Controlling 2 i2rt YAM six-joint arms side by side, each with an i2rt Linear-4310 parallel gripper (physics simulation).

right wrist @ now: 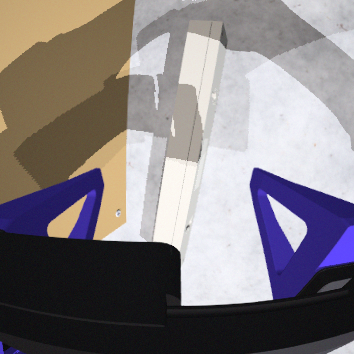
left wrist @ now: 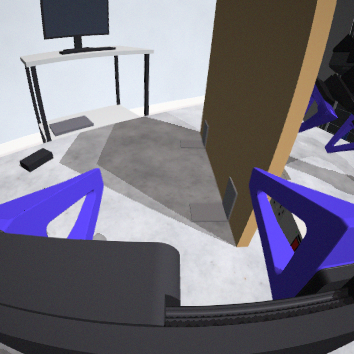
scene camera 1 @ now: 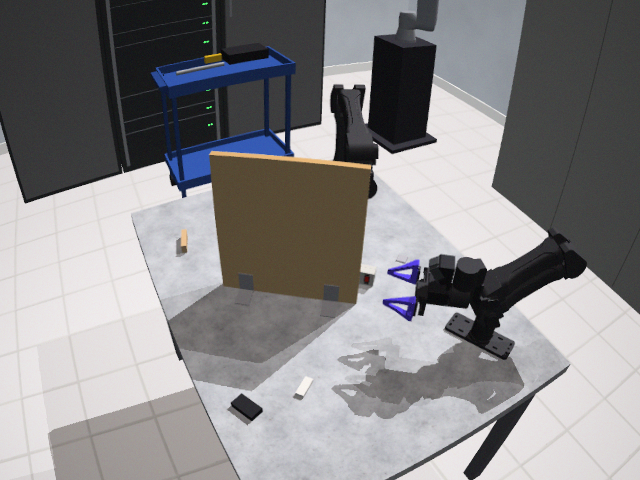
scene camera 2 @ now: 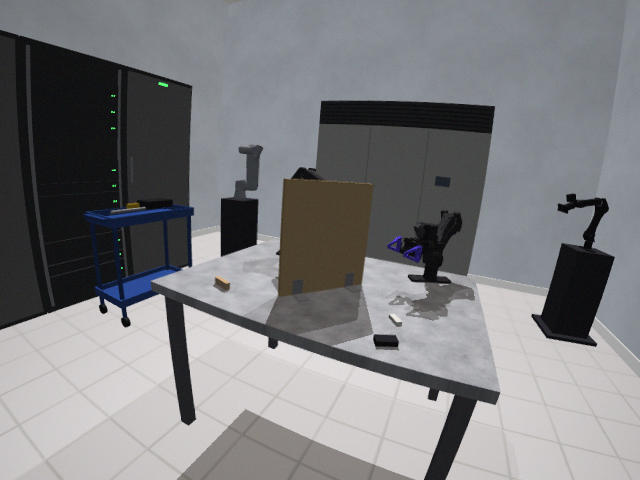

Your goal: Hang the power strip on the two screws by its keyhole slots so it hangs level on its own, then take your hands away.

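Frame: origin at the left arm's base, x ahead, y left, z up, level; centimetres.
Where they show: left gripper, between the fingertips: (left wrist: 175, 176) (scene camera 1: 385, 286) (scene camera 2: 395, 250); right gripper, between the fingertips: (right wrist: 176, 175) (left wrist: 309, 140); left arm's base, origin of its link: (scene camera 1: 480, 337) (scene camera 2: 429, 279).
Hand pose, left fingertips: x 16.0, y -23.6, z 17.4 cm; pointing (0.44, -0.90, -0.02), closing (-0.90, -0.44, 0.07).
Each offset is from my left fingertips to the top centre of the thing. Level surfaces: height alone.
The white power strip {dx -10.4, dy -24.8, dz -12.9 cm} (scene camera 1: 367, 275) (right wrist: 175, 200) lies on the table along the foot of the upright tan board {dx +2.4, dy -27.3, dz +24.6 cm} (scene camera 1: 289, 227) (scene camera 2: 325, 237) (left wrist: 250, 100), on its front side. Its red-switch end shows past the board's edge in scene camera 1. My left gripper (scene camera 1: 386, 287) (scene camera 2: 397, 249) (left wrist: 175, 176) is open and empty, beside the board's edge near that end. My right gripper (left wrist: 309, 140) (right wrist: 176, 175) is open and empty above the strip, which runs between its fingers in the right wrist view. The board hides it in both scene views. The two hanging screws cannot be made out.
Metal brackets (scene camera 1: 246, 281) (scene camera 1: 331, 292) stand at the board's back foot. On the table {dz -17.4 cm} (scene camera 1: 361, 439) (scene camera 2: 439, 356) lie a tan block {dx +7.6, dy -65.9, dz -14.6 cm} (scene camera 1: 184, 241) (scene camera 2: 222, 283), a white block {dx +25.0, dy -3.7, dz -16.3 cm} (scene camera 1: 303, 387) (scene camera 2: 395, 319) and a black block {dx +38.3, dy -9.9, dz -15.8 cm} (scene camera 1: 246, 406) (scene camera 2: 386, 340) (left wrist: 36, 159).
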